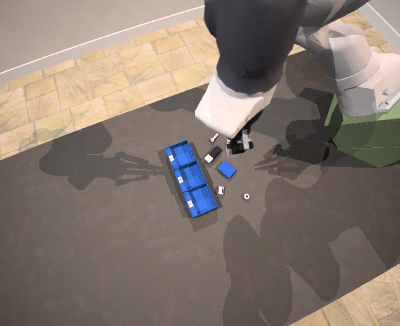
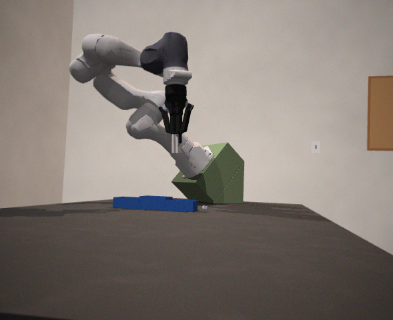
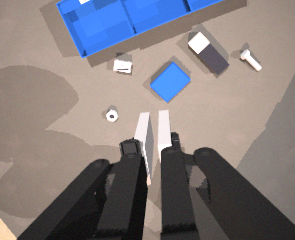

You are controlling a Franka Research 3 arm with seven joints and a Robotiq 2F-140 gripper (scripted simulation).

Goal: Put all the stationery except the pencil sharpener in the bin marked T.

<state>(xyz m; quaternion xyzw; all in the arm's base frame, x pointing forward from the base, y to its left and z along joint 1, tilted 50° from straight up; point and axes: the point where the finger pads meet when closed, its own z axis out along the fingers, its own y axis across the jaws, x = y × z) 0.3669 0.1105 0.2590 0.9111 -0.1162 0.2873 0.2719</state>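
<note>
My gripper is now 11 cm short of the blue bin, 5 cm to the left of it and 20 cm above it. The rest, counted from my hand: black-and-white block: 7 cm to the right, 21 cm below; then nut: 1 cm behind, 11 cm to the left, 22 cm below; then flat blue block: 1 cm behind, 22 cm below.
</note>
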